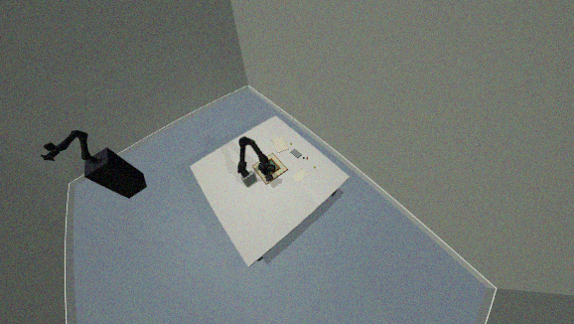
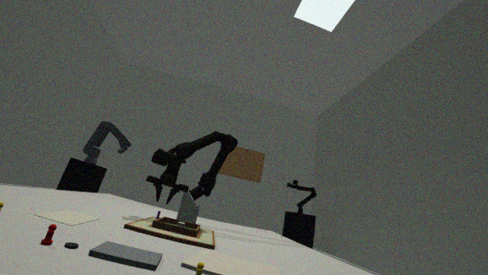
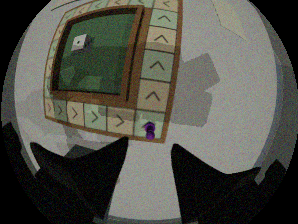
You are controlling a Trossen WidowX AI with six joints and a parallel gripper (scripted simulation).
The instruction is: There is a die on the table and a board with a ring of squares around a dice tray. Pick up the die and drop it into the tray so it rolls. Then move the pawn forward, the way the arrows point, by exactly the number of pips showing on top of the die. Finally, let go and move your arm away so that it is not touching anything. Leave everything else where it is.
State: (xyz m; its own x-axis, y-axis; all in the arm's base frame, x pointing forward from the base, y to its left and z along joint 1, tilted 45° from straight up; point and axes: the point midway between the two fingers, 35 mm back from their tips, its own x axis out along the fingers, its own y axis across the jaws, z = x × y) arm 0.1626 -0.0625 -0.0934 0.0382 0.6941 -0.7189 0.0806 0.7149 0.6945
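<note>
The purple pawn is 1 cm behind my gripper tip and 6 cm below it. Also, from my gripper tip: grey die (12 cm ahead, 12 cm to the left, 6 cm below); green tray (11 cm ahead, 11 cm to the left, 8 cm below); pale card (29 cm ahead, 18 cm to the right, 8 cm below).
</note>
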